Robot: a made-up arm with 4 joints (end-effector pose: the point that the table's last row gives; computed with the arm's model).
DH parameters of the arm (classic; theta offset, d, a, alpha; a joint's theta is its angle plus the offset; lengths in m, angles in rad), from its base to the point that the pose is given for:
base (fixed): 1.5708 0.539 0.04 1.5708
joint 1: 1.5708 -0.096 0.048 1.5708
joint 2: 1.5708 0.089 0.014 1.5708
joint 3: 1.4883 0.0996 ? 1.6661
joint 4: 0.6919 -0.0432 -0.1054 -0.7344
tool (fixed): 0.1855 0.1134 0 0
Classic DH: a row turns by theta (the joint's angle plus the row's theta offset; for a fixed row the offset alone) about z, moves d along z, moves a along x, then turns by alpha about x.
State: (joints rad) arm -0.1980 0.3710 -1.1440 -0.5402
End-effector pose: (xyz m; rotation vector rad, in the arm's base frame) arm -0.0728 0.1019 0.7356 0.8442 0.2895 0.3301
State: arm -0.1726 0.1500 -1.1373 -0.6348
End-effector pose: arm -0.0997 0.0995 0.7475 0.8123 0.1928 0.4255
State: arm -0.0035 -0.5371 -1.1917 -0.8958
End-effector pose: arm -0.2030 0.0700 0.7455 0.7871 -0.2415 0.6001
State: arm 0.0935 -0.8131 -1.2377 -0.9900
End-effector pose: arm -0.2433 0.0550 0.7228 0.8201 -0.4624 0.6142
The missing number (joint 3, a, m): 0.0467
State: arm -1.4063 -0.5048 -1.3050 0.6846
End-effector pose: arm -0.1236 0.0885 0.4980 -0.2738 -0.6772 1.9209
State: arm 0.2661 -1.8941 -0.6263 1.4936
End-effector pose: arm -0.0848 0.1096 0.6828 0.4440 1.6295 -1.4422
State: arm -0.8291 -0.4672 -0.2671 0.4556
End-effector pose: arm -0.0886 0.1141 0.5862 0.5524 -0.0401 1.9954
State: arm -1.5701 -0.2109 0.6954 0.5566
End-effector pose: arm -0.0266 0.1235 0.4788 0.8618 1.4262 1.4148
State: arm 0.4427 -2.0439 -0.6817 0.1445
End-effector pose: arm -0.1506 0.0423 0.5448 -0.4058 -2.3064 1.5228
